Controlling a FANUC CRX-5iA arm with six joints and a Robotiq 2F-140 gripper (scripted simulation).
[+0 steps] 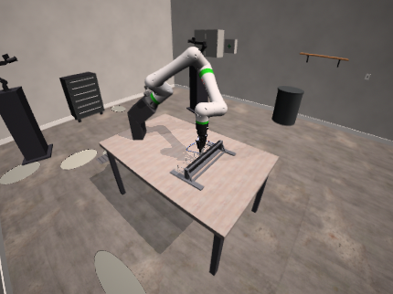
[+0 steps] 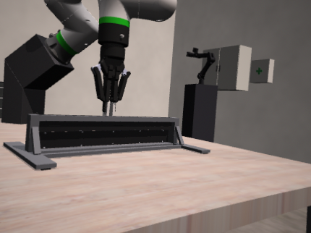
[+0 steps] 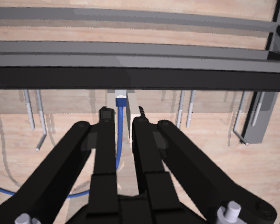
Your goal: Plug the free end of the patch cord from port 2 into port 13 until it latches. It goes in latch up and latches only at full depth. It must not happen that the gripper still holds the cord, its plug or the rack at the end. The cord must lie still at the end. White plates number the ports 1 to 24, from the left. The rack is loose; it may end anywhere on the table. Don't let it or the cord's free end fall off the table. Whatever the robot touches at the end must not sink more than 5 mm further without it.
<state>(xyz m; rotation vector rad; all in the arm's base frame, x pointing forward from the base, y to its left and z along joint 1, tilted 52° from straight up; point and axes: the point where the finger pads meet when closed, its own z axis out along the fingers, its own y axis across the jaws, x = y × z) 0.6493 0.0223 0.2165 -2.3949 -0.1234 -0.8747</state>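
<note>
Right now my hand is 1 cm short of the pale plug and 3 cm above it.
</note>
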